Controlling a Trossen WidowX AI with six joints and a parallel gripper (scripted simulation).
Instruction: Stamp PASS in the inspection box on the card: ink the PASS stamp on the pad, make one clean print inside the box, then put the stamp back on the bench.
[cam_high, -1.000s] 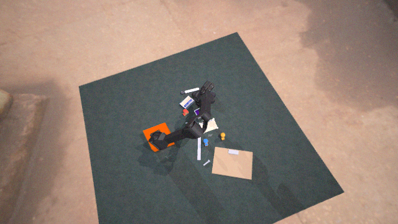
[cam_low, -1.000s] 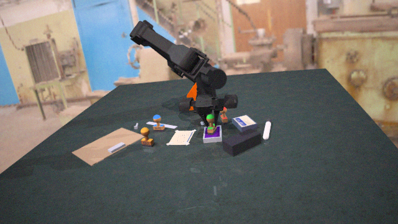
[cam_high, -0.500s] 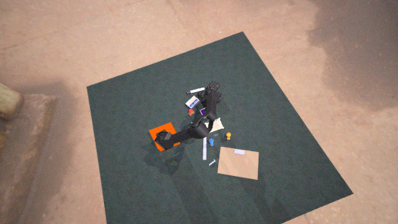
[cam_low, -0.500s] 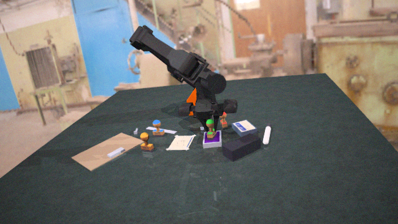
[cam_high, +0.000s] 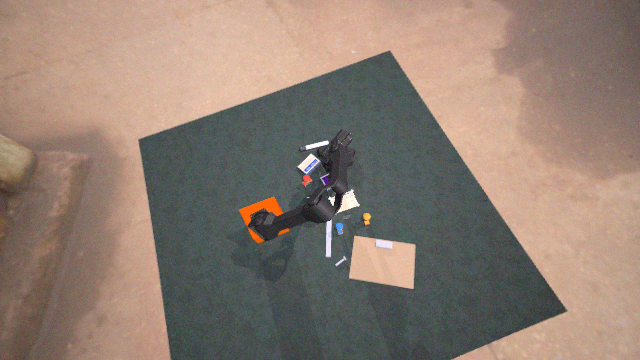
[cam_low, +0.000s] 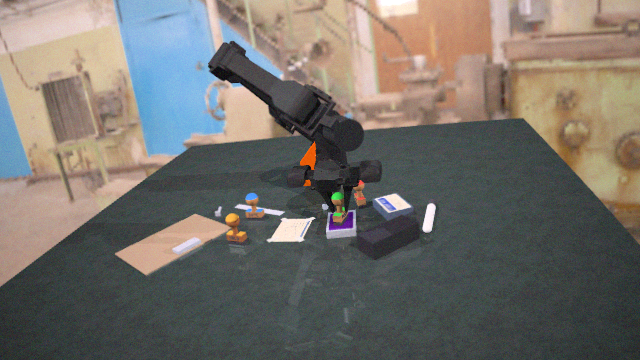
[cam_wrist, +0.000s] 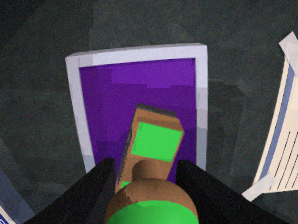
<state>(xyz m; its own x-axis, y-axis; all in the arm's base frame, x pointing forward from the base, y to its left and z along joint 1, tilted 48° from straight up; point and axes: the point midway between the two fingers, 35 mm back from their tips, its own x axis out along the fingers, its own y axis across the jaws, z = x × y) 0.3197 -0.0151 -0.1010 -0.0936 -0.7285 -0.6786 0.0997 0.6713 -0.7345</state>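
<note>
Right now the green-knobbed stamp is right at my gripper tip. From my gripper tip the other things lie so: purple ink pad 30 mm below; red stamp 100 mm behind, 40 mm to the left, 20 mm below; card 110 mm to the right, 40 mm below, 10 mm behind.
</note>
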